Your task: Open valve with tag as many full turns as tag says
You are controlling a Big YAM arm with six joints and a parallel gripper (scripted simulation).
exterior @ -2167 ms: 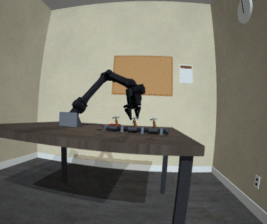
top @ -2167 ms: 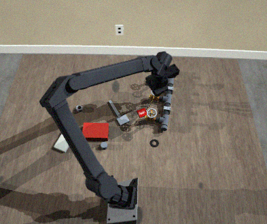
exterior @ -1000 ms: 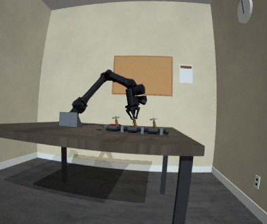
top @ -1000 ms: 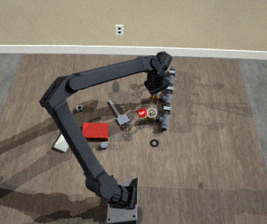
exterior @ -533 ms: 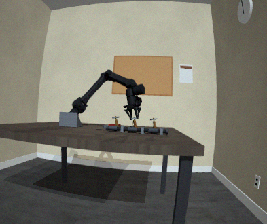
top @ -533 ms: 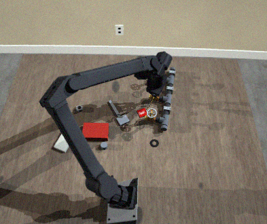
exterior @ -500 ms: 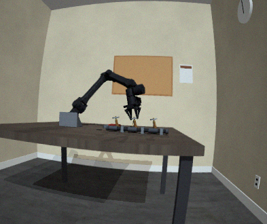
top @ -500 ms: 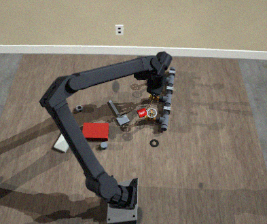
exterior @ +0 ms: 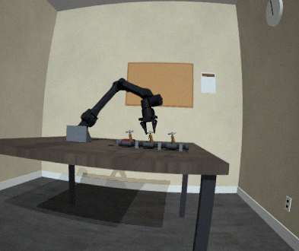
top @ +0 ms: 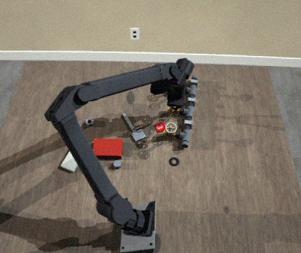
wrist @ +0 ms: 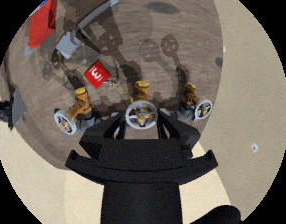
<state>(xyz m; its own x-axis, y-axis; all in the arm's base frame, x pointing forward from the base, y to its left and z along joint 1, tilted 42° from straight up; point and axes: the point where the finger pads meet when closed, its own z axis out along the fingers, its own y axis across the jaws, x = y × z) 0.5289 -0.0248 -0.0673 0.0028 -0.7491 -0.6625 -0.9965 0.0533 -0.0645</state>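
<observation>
Right now my hand is 9 cm above the red tag, 7 cm past it and 4 cm to the right of it. The rest, counted from my hand: grey hammer-like tool 17 cm to the left, 11 cm behind, 9 cm below; then small grey cylinder 29 cm behind, 20 cm to the left, 8 cm below; then red block 26 cm to the left, 23 cm behind, 8 cm below.
</observation>
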